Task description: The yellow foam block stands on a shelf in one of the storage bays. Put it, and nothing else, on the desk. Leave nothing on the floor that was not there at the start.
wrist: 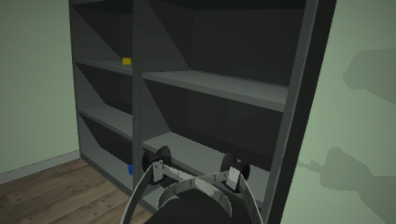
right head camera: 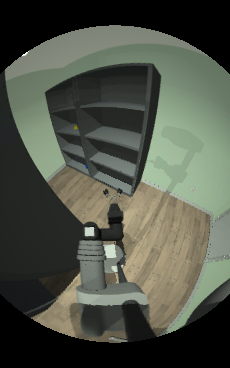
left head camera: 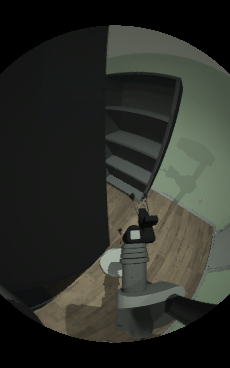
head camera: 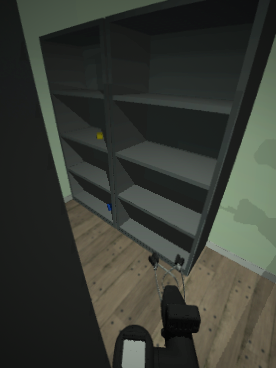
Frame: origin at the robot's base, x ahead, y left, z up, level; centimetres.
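Seen in the pictures: gripper, fingertip midpoint: (wrist: 196, 161) (right head camera: 112, 188) (left head camera: 137, 193) (head camera: 165, 255); robot's base, origin of the base link: (right head camera: 109, 257) (left head camera: 115, 261).
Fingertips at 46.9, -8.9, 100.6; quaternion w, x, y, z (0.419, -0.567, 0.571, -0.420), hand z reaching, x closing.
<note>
Pixels of each thing's middle, then the offset from my fingertips to it, as dx, dy, dz.
- yellow foam block, body centre: (wrist: 127, 61) (head camera: 99, 135) (right head camera: 75, 127) +146.4, +60.0, -2.0
- blue object, body centre: (wrist: 132, 169) (head camera: 110, 206) (right head camera: 86, 166) +135.9, +52.5, -93.4
The yellow foam block (head camera: 100, 135) (right head camera: 76, 127) (wrist: 127, 61) stands on a middle shelf of the left bay of the dark grey storage unit, close to the upright between the two bays. My gripper (head camera: 167, 260) (right head camera: 112, 192) (wrist: 196, 161) is open and empty, with its two fingertips well apart. It is in front of the right bay's lower part, to the right of the block and lower than it, well short of the block. The block does not show in the left head view. The desk cannot be made out in these views.
A blue object (head camera: 109, 207) (right head camera: 86, 167) (wrist: 130, 169) is on the left bay's bottom shelf. A large dark panel (head camera: 40, 200) (left head camera: 55, 150) (right head camera: 30, 215) stands close on the left. The storage unit's right side (head camera: 239, 130) stands near the green wall (wrist: 365, 115).
</note>
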